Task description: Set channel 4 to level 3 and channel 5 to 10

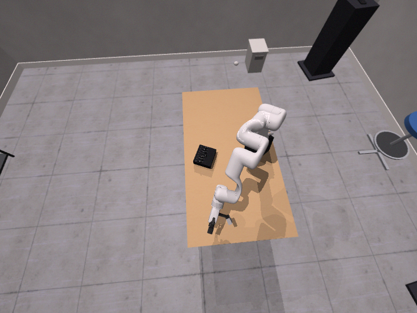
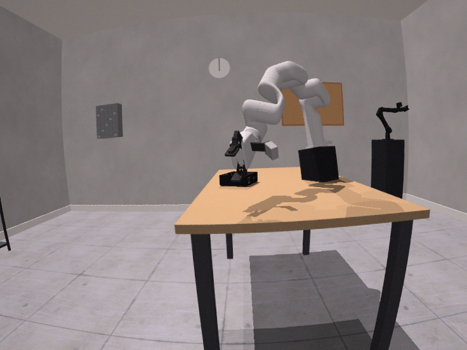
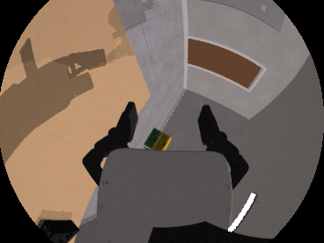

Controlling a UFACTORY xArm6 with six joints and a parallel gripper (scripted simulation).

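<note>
Right now my hand is 54 cm to the left of the fader cap, 9 cm past it and 8 cm above it.
</note>
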